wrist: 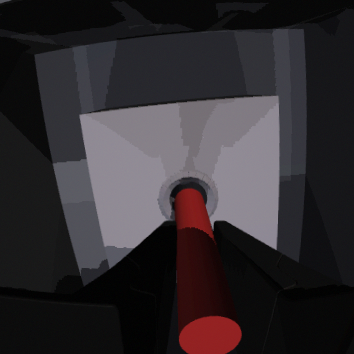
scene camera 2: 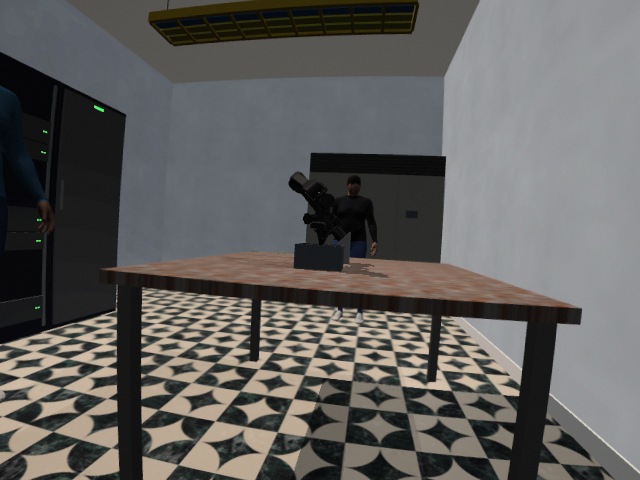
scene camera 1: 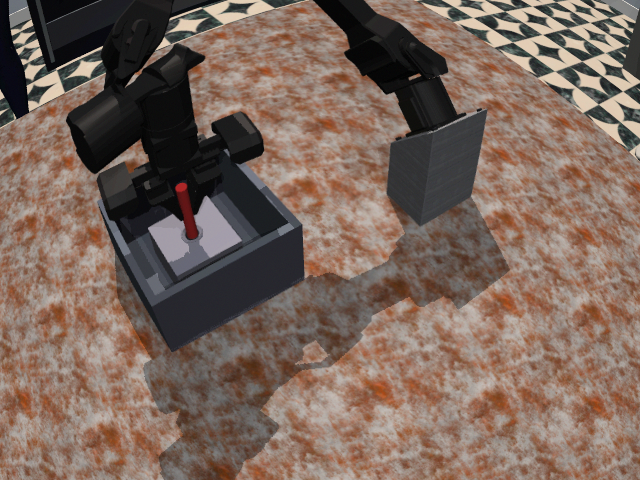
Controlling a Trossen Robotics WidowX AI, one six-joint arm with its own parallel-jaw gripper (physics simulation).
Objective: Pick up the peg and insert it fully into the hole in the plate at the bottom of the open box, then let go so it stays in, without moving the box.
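Places are measured from the arm's base along level axes (x ahead, y left, z up), in metres.
Pixels of known places: gripper, fingertip midpoint: (wrist: 194,231) (scene camera 1: 187,215); arm's base, link origin: (scene camera 2: 342,238) (scene camera 1: 437,125).
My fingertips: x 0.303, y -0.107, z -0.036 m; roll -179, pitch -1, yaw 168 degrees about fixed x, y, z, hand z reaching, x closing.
Note:
For each thing: its top centre in the pictures, then the offset to it from my fingertips. Level surfaces: height alone.
- red peg, top centre: (wrist: 212,337) (scene camera 1: 181,186) dx +0.000, dy +0.001, dz +0.048 m
- pale plate, top centre: (wrist: 188,201) (scene camera 1: 191,232) dx +0.000, dy +0.000, dz -0.030 m
- open dark grey box, top centre: (wrist: 196,241) (scene camera 1: 186,210) (scene camera 2: 321,244) dx +0.000, dy +0.000, dz +0.007 m
- white table, surface height: dz -0.090 m
The red peg (scene camera 1: 186,211) (wrist: 205,280) stands slightly tilted in scene camera 1, with its lower end at the hole (scene camera 1: 191,235) (wrist: 175,191) in the pale plate (scene camera 1: 222,235) (wrist: 120,175). In the wrist view the peg's tip overlaps the near part of the dark hole; how deep it sits cannot be told. The plate lies at the bottom of the open dark grey box (scene camera 1: 237,289) (scene camera 2: 318,257) (wrist: 175,65). My gripper (scene camera 1: 189,214) (wrist: 194,231) is shut on the peg, its fingers down inside the box. In scene camera 2 the box wall hides the peg.
A grey angular block (scene camera 1: 434,175) stands to the right of the box in scene camera 1, with a black arm-like part (scene camera 1: 421,98) behind it. The box rests on the mottled orange and white table (scene camera 1: 516,372) (scene camera 2: 439,284). A person (scene camera 2: 355,217) stands behind the table.

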